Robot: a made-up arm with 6 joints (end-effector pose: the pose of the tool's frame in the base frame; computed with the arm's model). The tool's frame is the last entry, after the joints.
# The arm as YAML. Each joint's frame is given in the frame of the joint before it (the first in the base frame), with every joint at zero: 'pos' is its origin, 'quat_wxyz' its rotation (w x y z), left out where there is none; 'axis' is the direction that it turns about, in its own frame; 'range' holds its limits. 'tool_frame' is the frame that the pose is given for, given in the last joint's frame.
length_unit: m
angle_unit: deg
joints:
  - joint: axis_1
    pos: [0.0, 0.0, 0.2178]
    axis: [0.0, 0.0, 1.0]
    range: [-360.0, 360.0]
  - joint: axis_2
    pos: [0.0, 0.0, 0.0]
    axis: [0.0, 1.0, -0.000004]
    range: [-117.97, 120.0]
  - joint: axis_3
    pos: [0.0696, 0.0, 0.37]
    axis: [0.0, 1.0, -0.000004]
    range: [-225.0, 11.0]
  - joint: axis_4
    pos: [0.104, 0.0, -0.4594]
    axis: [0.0, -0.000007, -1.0]
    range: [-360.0, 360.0]
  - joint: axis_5
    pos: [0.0, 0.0, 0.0]
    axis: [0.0, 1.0, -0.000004]
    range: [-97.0, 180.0]
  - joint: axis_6
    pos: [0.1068, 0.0, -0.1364]
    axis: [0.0, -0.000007, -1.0]
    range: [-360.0, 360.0]
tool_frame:
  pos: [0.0, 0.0, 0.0]
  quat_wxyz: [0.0, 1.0, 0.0, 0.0]
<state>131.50 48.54 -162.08 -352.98 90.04 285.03</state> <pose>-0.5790 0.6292 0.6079 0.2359 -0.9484 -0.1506 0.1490</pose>
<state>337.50 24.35 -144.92 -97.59 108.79 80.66</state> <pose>0.4894 -0.3782 0.8971 0.1611 -0.7086 0.3913 0.5646</pose>
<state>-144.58 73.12 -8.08 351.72 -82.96 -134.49</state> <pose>-0.1054 -0.1012 -0.1250 0.9832 -0.0668 -0.0731 0.1536</pose>
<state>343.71 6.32 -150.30 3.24 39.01 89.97</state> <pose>0.3841 -0.1121 1.1490 -0.3658 0.4865 -0.6176 0.4980</pose>
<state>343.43 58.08 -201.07 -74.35 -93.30 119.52</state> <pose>0.4646 -0.0076 0.7135 -0.3680 -0.5536 -0.6362 0.3915</pose>
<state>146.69 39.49 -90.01 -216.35 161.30 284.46</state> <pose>-0.6410 0.3185 0.3977 0.3068 -0.0714 0.7404 0.5938</pose>
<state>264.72 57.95 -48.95 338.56 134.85 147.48</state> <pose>-0.0835 -0.2197 -0.0696 -0.0865 -0.3043 -0.7659 0.5597</pose>
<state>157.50 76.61 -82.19 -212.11 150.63 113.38</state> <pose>-0.6355 0.1712 -0.1320 0.1514 -0.1524 -0.4719 0.8551</pose>
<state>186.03 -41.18 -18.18 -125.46 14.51 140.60</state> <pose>-0.3652 -0.0953 0.2820 -0.1163 -0.8189 0.0141 0.5618</pose>
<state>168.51 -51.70 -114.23 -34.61 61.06 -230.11</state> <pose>0.1484 0.0091 1.1138 -0.5885 -0.0806 0.5104 0.6218</pose>
